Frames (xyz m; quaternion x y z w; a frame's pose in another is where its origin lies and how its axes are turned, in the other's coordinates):
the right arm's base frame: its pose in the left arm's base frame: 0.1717 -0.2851 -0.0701 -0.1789 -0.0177 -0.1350 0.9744
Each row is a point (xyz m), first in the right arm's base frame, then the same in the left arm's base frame.
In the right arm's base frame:
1: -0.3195 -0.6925 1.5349
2: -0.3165 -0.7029 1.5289
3: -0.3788 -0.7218 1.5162
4: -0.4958 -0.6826 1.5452
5: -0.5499 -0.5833 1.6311
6: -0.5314 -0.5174 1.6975
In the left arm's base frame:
1: -0.3013 -0.2835 1.5773
2: -0.3013 -0.2958 1.5755
3: -0.3666 -0.3013 1.5649
4: -0.4683 -0.2257 1.5689
5: -0.4924 -0.0921 1.6106
6: -0.4560 -0.0142 1.6516

